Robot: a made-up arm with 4 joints.
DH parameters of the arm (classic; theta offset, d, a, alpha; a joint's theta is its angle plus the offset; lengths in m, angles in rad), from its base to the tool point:
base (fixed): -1.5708 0.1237 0 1.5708
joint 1: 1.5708 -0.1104 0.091 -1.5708
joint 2: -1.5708 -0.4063 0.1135 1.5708
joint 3: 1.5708 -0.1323 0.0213 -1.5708
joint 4: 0 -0.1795 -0.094 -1.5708
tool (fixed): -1.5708 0.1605 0 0
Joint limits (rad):
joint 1: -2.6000..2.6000
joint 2: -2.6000..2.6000
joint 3: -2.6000..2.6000
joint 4: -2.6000..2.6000
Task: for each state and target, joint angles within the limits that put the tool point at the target. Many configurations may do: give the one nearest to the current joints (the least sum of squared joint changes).
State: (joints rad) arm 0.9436 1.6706 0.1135 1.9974
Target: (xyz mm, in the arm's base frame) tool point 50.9 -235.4 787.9
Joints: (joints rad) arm 0.6923 0.9375 -0.2206 1.1512
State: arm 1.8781 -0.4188 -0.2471 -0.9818
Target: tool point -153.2 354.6 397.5
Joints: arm 1.4900 0.0127 0.1747 -1.1728
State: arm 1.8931 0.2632 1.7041 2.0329
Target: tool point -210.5 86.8 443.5
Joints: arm 1.5296 -0.0725 1.0598 1.6097
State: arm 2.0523 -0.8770 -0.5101 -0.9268
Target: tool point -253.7 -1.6 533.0
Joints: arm 1.9469 -1.3132 -0.4659 -1.0866
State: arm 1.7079 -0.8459 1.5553 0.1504
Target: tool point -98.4 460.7 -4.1
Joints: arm 2.4054 0.0671 1.2507 -0.0624
